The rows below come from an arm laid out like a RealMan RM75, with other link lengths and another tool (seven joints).
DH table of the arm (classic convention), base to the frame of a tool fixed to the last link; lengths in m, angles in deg. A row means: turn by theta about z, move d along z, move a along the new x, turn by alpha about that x. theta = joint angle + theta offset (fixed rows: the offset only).
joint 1: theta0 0  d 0.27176  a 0  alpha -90
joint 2: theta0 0  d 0  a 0  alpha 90
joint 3: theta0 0  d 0.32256  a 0  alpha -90
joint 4: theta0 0  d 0  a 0  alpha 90
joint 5: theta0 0  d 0.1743  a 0  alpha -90
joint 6: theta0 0  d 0  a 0  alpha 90
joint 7: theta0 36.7  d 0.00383  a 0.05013  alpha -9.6
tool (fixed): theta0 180  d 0.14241  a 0  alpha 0
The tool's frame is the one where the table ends.
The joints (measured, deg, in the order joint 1, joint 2, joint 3, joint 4, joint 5, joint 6, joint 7), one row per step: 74.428 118.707 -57.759 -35.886 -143.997 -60.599 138.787; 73.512 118.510 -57.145 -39.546 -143.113 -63.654 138.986; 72.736 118.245 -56.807 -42.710 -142.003 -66.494 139.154; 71.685 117.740 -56.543 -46.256 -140.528 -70.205 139.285; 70.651 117.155 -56.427 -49.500 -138.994 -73.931 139.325; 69.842 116.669 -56.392 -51.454 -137.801 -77.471 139.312; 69.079 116.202 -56.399 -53.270 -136.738 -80.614 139.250; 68.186 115.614 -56.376 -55.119 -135.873 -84.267 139.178
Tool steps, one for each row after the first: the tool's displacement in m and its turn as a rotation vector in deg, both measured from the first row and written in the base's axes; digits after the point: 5 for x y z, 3 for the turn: -0.00423 -0.00233 0.00945 -0.453 1.437 0.630; -0.00794 -0.00530 0.01822 -1.081 2.663 1.324; -0.00981 -0.01000 0.02950 -2.196 3.786 2.068; -0.01023 -0.01557 0.04056 -3.528 4.558 2.907; -0.00800 -0.02230 0.04817 -5.526 4.708 3.172; -0.00553 -0.02838 0.05536 -7.241 4.718 3.558; -0.00080 -0.03529 0.06366 -9.226 4.296 3.778
